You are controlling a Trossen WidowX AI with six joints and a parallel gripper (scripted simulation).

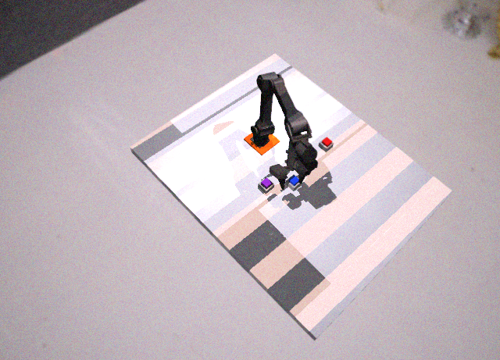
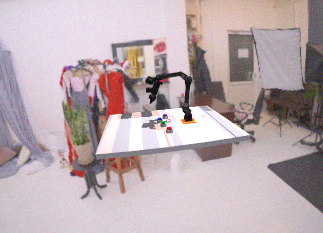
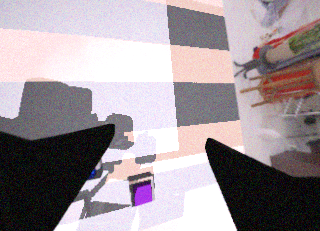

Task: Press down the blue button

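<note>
The blue button lies 6 cm behind my gripper tip, 10 cm to the left of it and 14 cm below it. Round my gripper tip: purple button: 12 cm behind, 1 cm to the left, 14 cm below; small white block: 13 cm behind, 13 cm to the left, 16 cm below; green button: 8 cm behind, 21 cm to the left, 14 cm below.
</note>
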